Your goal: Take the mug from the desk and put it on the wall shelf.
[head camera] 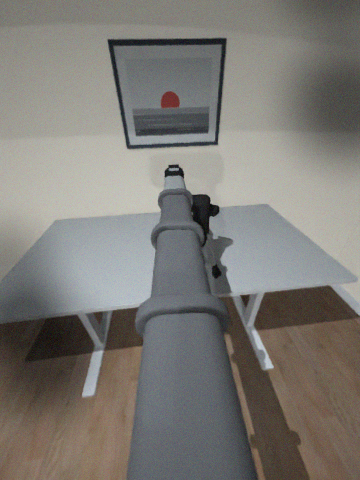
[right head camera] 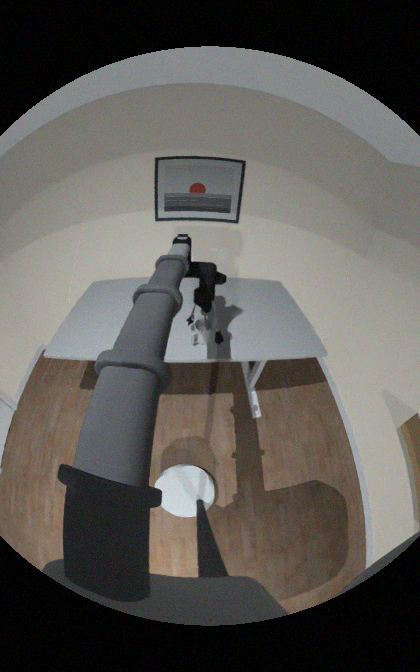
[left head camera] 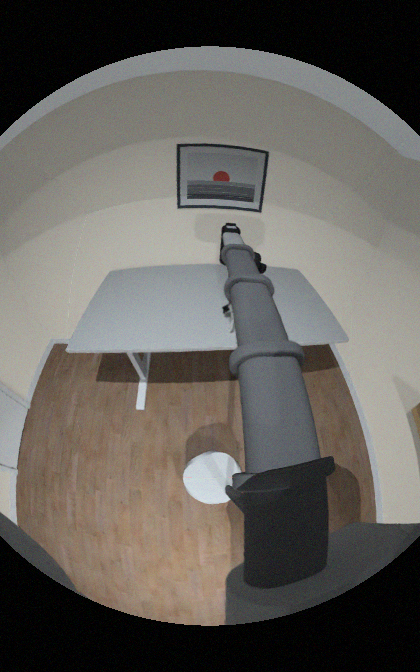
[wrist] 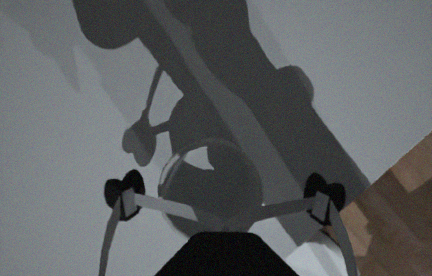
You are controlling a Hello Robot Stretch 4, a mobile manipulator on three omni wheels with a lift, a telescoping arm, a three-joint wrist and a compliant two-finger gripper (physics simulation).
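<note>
The light grey mug stands on the pale grey desk, near its front edge. The wrist view looks down into its round opening. My gripper is open, with one black fingertip on each side of the mug and a gap to each. In the wrist view the finger strips and the black gripper body cover the mug's near part. In the head view my arm hides the mug. I cannot make out its handle in the wrist view. I cannot identify the wall shelf in any view.
A framed picture hangs on the wall behind the desk. A white round-topped object stands on the floor before the desk. A wooden object shows at the right edge, beside the right wall.
</note>
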